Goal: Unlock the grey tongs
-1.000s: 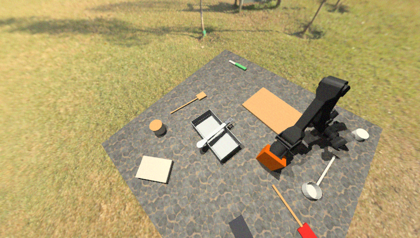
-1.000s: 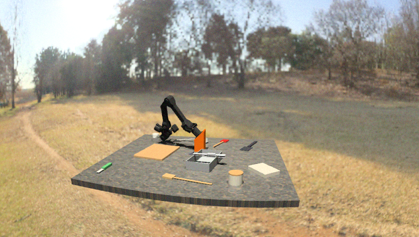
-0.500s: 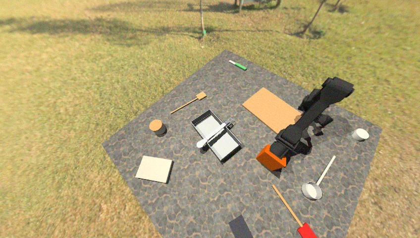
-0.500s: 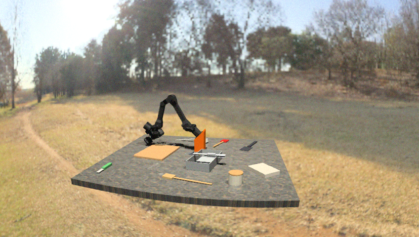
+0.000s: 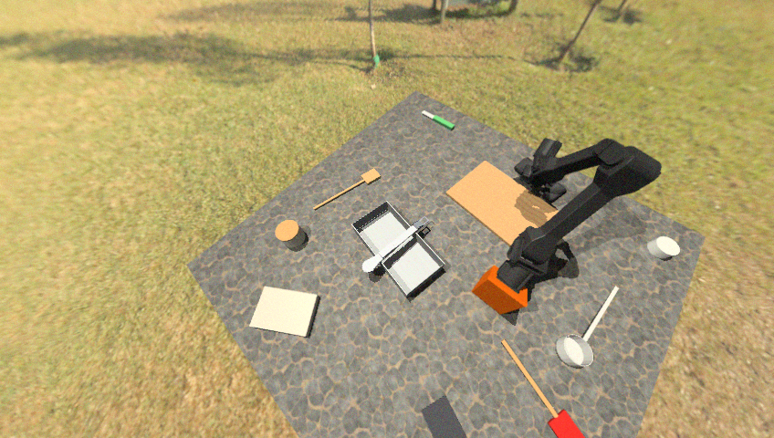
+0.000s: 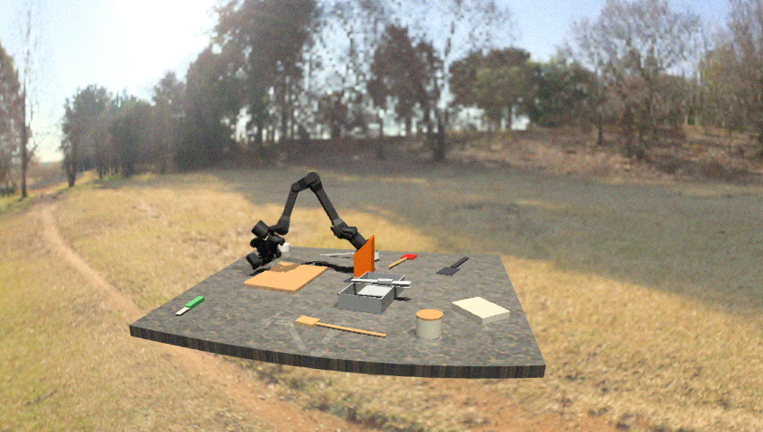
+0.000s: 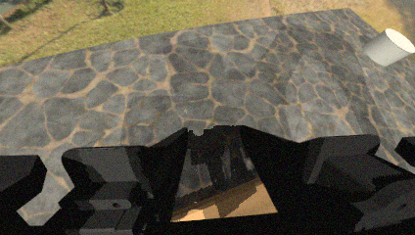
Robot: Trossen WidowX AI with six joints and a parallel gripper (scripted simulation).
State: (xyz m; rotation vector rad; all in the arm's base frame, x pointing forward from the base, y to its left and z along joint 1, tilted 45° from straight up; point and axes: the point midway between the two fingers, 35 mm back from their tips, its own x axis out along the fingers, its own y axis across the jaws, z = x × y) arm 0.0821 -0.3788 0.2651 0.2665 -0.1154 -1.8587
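My gripper tip is now 570 mm to the right of the roasting tin, 250 mm short of it and 10 mm below it. Round my gripper tip: cork-topped jar 790 mm to the left, 560 mm ahead, 20 mm above; then wooden board 170 mm to the left, 70 mm ahead, 10 mm below; then red-handled stick 630 mm to the left, 330 mm behind, 10 mm below.
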